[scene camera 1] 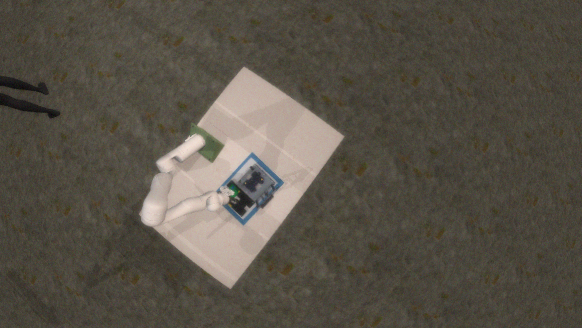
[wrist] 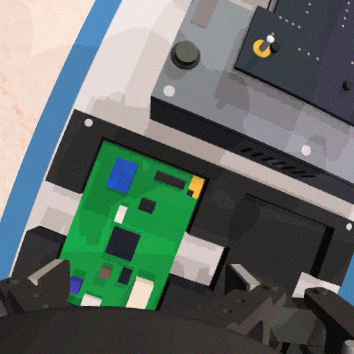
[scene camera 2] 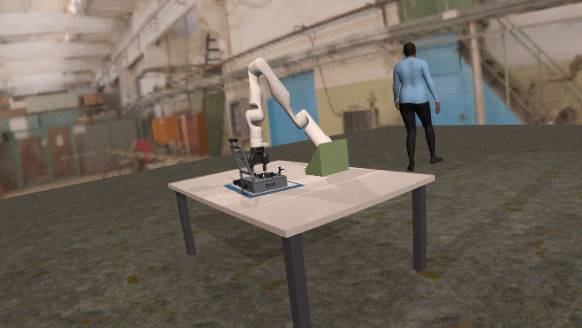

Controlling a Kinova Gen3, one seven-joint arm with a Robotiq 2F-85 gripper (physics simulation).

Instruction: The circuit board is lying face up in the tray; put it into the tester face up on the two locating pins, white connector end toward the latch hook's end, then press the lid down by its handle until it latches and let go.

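Pixels of known places: gripper, between the fingertips: (wrist: 147,279) (scene camera 2: 258,172); arm's base, origin of its link: (scene camera 1: 200,140) (scene camera 2: 328,151).
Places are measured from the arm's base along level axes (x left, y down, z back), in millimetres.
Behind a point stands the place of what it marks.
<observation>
The green circuit board (wrist: 160,225) {z -377, x -152, y 98 mm} (scene camera 1: 233,190) {z -358, x -139, y 98 mm} lies face up in the black tray (wrist: 72,150) {z -312, x -118, y 90 mm} (scene camera 1: 245,208) {z -494, x -191, y 111 mm}. In the wrist view its blue and yellow parts are at the tester side, and its white and cream connectors are at the lower end by the gripper. My gripper (wrist: 147,279) {z -375, x -178, y 65 mm} (scene camera 2: 259,168) {z -375, x -178, y 65 mm} is open and empty, with its fingers on either side of the board's lower part. The grey tester (wrist: 220,107) {z -389, x -78, y 58 mm} (scene camera 2: 270,185) {z -465, x 81, y 90 mm} (scene camera 1: 256,181) {z -452, x 10, y 49 mm} stands beside the tray. Its lid (scene camera 2: 242,160) {z -567, x 21, y -49 mm} (scene camera 1: 267,196) {z -567, x -5, y -91 mm} stands raised, with the handle (scene camera 2: 233,141) {z -594, x 5, y -145 mm} at the top. A locating pin (wrist: 270,38) {z -402, x -42, y 38 mm} shows in the wrist view.
The tester and tray stand on a blue-bordered mat (wrist: 60,105) {z -287, x -88, y 116 mm} (scene camera 1: 245,220) {z -542, x -260, y 116 mm}. A green wedge-shaped block (scene camera 2: 333,157) {z -25, x 65, y 27 mm} (scene camera 1: 212,150) {z -110, x 0, y 3 mm} stands on the table (scene camera 2: 350,195) {z -325, x 487, y 118 mm} (scene camera 1: 300,120) {z -436, x 515, y 118 mm} by the arm's base. The tray has a second, dark recess (wrist: 280,245) {z -466, x -148, y 100 mm} right of the board. A person (scene camera 2: 412,85) stands beyond the table.
</observation>
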